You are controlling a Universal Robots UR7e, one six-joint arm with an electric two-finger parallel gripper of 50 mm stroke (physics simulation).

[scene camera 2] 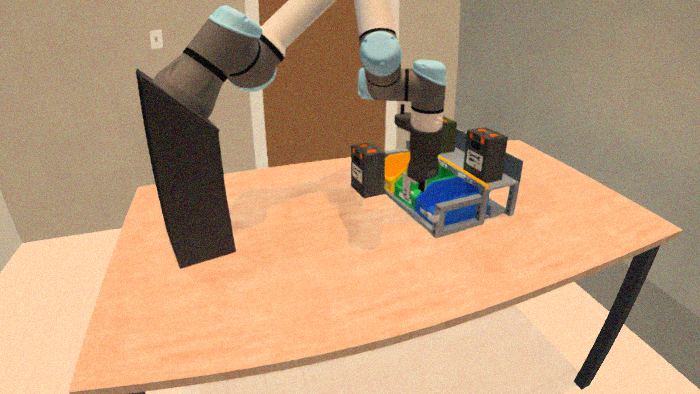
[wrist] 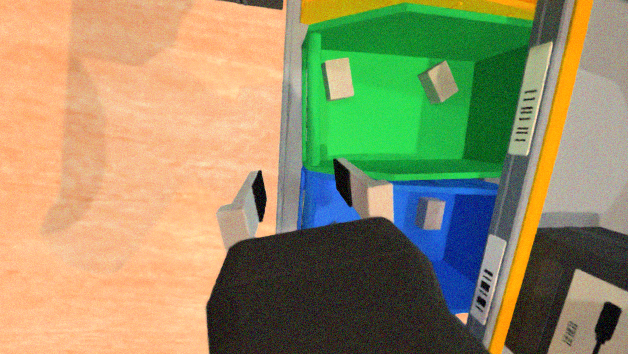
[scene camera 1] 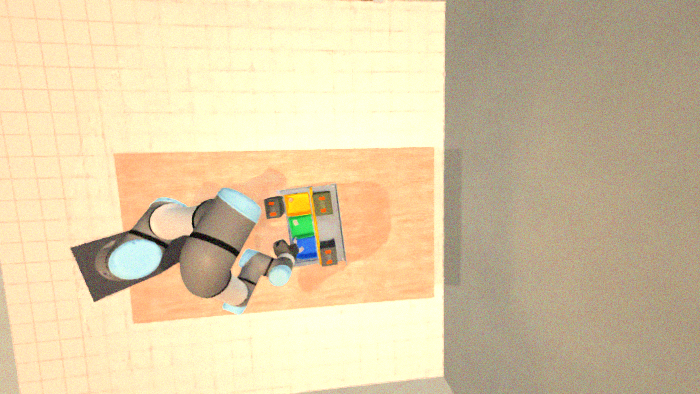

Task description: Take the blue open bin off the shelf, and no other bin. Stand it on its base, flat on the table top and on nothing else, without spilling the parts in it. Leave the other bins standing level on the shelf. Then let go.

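Pixels of known places: gripper, fingertip midpoint: point(scene camera 2: 414, 193) point(wrist: 299, 179) point(scene camera 1: 290, 240); arm's base at its link origin: point(scene camera 2: 180, 99).
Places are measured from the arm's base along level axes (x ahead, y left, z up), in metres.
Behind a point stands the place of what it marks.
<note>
The blue bin point(scene camera 1: 309, 248) @(x 0.632, y 0.072, z -0.338 m) point(scene camera 2: 452, 200) point(wrist: 472, 225) @(x 0.709, y 0.131, z -0.310 m) sits in the near end of the shelf point(scene camera 1: 327, 227) @(x 0.689, y 0.219, z -0.244 m) point(scene camera 2: 452, 228) @(x 0.612, y 0.001, z -0.331 m) point(wrist: 291, 125) @(x 0.514, y 0.141, z -0.340 m), with a pale part point(wrist: 431, 214) @(x 0.672, y 0.123, z -0.322 m) inside. The green bin point(scene camera 1: 302, 227) @(x 0.571, y 0.172, z -0.338 m) point(scene camera 2: 441, 176) @(x 0.647, y 0.269, z -0.311 m) point(wrist: 380, 125) @(x 0.588, y 0.177, z -0.337 m), holding two pale parts, stands right beside it. The yellow bin point(scene camera 1: 299, 206) @(x 0.531, y 0.274, z -0.337 m) point(scene camera 2: 397, 164) @(x 0.521, y 0.338, z -0.300 m) point(wrist: 340, 9) @(x 0.509, y 0.229, z -0.310 m) is at the far end. My gripper point(scene camera 2: 422, 184) @(x 0.531, y 0.107, z -0.288 m) point(wrist: 299, 179) @(x 0.531, y 0.107, z -0.288 m) is open and empty, pointing down at the blue bin's front edge near the green bin. In the wrist view one finger overlaps the blue bin, the other the table beyond the shelf lip. Fingertip height is unclear.
A black box point(scene camera 1: 274, 207) @(x 0.430, y 0.261, z -0.216 m) point(scene camera 2: 367, 171) @(x 0.418, y 0.203, z -0.265 m) stands on the table before the yellow bin. On the shelf's upper deck stand another black box point(scene camera 1: 328, 253) @(x 0.713, y 0.132, z -0.124 m) point(scene camera 2: 485, 156) @(x 0.699, y 0.068, z -0.170 m) and an olive box point(scene camera 1: 323, 204) @(x 0.641, y 0.335, z -0.148 m) point(scene camera 2: 449, 135) @(x 0.668, y 0.294, z -0.189 m). A grey side rail point(scene camera 2: 459, 201) @(x 0.623, y 0.008, z -0.261 m) flanks the blue bin.
</note>
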